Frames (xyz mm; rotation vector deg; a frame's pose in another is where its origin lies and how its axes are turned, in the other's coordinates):
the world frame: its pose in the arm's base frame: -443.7 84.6 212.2 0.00 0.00 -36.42
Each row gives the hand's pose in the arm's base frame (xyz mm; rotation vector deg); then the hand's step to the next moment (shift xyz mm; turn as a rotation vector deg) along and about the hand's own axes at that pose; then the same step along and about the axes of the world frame.
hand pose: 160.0 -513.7 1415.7 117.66 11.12 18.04
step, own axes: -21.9 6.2 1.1 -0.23 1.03 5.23
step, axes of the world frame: -10.7 -20.0 1.8 4.03 -3.15 -1.53
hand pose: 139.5 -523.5 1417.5 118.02 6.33 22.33
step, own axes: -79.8 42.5 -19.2 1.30 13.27 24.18
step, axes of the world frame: -54.0 -70.0 27.1 22.03 -16.63 0.80
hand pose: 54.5 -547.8 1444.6 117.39 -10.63 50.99
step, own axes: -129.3 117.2 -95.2 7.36 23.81 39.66
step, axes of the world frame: -143.9 -134.3 28.0 38.67 -25.73 6.08
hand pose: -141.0 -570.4 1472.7 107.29 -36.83 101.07
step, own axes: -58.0 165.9 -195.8 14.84 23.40 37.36
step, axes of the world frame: -207.0 -156.5 -43.5 36.77 -25.00 13.64
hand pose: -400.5 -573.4 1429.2 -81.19 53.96 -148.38
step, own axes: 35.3 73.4 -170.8 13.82 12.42 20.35
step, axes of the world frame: -145.0 -91.4 -80.1 18.32 -16.78 11.91
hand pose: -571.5 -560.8 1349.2 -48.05 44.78 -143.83
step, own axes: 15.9 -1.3 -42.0 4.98 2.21 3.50
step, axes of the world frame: -36.7 -15.8 -20.4 2.41 -5.14 3.12
